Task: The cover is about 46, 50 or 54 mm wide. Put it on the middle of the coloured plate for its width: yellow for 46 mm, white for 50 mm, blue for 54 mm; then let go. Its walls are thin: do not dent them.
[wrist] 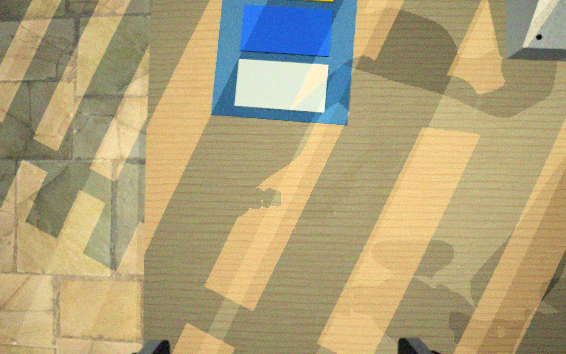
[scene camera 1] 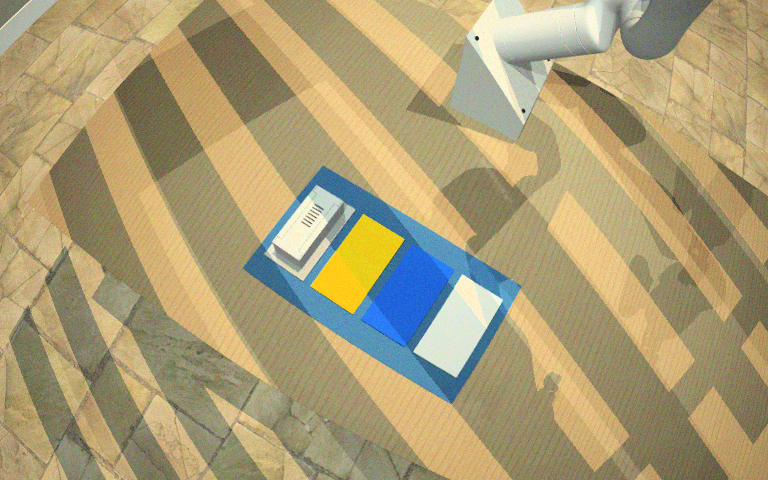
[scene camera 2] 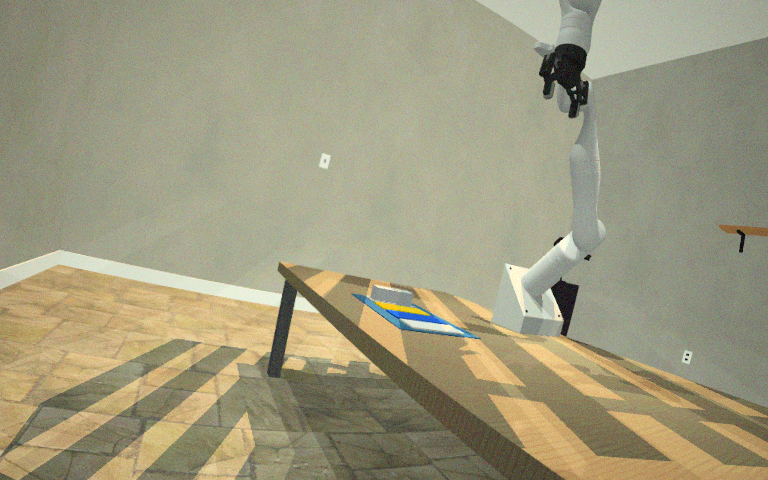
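Seen in the pictures: gripper, fingertip midpoint: [scene camera 2: 560, 108]; arm's base, origin of the base link: [scene camera 1: 507, 41] [scene camera 2: 530, 285].
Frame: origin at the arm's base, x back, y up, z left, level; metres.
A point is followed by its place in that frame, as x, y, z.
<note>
The cover [scene camera 1: 305, 225] @(-0.467, -0.106, -0.111) [scene camera 2: 390, 294] @(-0.477, -0.121, -0.085), a pale box with a row of dark slots on top, stands upright on a light grey plate [scene camera 1: 304, 273] @(-0.523, -0.147, -0.078) at one end of the blue mat. Beside it lie the yellow plate [scene camera 1: 357, 263] @(-0.462, -0.147, -0.017) [scene camera 2: 402, 307] @(-0.450, -0.147, -0.037), the blue plate [scene camera 1: 407, 294] @(-0.462, -0.147, 0.076) [scene camera 2: 412, 317] @(-0.482, -0.147, 0.097) [wrist: 286, 30] @(-0.460, -0.146, 0.079) and the white plate [scene camera 1: 458, 325] @(-0.462, -0.147, 0.171) [scene camera 2: 433, 326] @(-0.454, -0.148, 0.167) [wrist: 280, 84] @(-0.462, -0.147, 0.172), in that order. No cover stands on these three. My gripper [scene camera 2: 561, 104] @(-0.402, 0.404, 0.408) [wrist: 284, 347] @(-0.402, 0.404, 0.408) is open and empty, high above the table and far from the cover. The cover does not show in the wrist view.
The blue mat [scene camera 1: 385, 346] @(-0.551, -0.151, 0.092) [wrist: 341, 45] @(-0.366, -0.150, 0.098) lies flat on the striped-looking wooden table [scene camera 2: 453, 396] @(-0.658, -0.153, 0.595). The robot's wedge-shaped base [scene camera 1: 481, 90] @(-0.095, -0.062, 0.002) [scene camera 2: 509, 305] @(-0.093, -0.078, 0.021) stands on the table, apart from the mat. The table edge and stone floor [wrist: 100, 305] show at the left in the wrist view.
</note>
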